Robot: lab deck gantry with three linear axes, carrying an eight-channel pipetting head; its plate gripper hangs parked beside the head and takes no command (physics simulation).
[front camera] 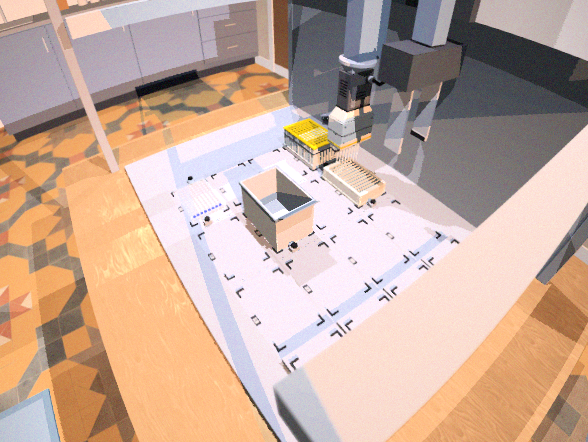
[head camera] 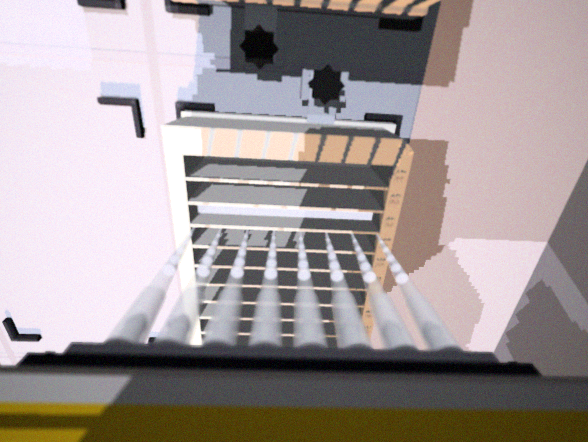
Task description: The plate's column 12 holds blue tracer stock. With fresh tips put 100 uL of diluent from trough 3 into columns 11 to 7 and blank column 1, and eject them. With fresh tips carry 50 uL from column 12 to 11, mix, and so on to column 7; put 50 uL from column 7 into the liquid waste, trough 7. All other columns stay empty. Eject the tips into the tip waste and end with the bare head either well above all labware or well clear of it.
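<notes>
The pipetting head (front camera: 350,125) (head camera: 280,362) carries a row of eight clear tips (front camera: 346,153) (head camera: 270,295). The tips hang over the trough reservoir (front camera: 371,194) (head camera: 175,145), their ends near its fourth divider in the head view; their exact height and any liquid inside are unclear. A pale strip (head camera: 285,212) shows in the reservoir's third trough. The plate (front camera: 206,197) lies at the left, with blue wells (front camera: 207,211) along its front edge. The yellow tip rack (front camera: 306,131) stands behind the reservoir. The parked plate gripper (front camera: 412,142) hangs open and empty beside the head.
A tall open-topped bin (front camera: 295,231) stands between the plate and the reservoir. Black corner brackets (front camera: 372,286) (head camera: 136,107) and small dark knobs (front camera: 293,245) (head camera: 327,85) are on the deck. A wide pale beam (front camera: 450,295) crosses the front right.
</notes>
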